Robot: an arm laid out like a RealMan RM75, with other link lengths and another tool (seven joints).
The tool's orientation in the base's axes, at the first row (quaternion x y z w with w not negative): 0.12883 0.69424 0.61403 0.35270
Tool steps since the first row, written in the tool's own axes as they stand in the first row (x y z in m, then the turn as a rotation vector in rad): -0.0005 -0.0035 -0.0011 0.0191 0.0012 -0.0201; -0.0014 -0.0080 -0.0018 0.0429 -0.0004 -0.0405; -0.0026 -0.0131 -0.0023 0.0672 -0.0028 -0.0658; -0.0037 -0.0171 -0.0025 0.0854 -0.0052 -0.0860
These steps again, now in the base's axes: 0.0005 -0.0019 -0.0031 -0.0270 -0.0034 -0.0053; 0.0019 -0.0039 -0.0071 -0.0569 -0.0047 -0.0147; 0.0037 -0.0061 -0.0115 -0.0902 -0.0096 -0.0251; 0.0054 -0.0078 -0.0149 -0.1157 -0.0143 -0.0335
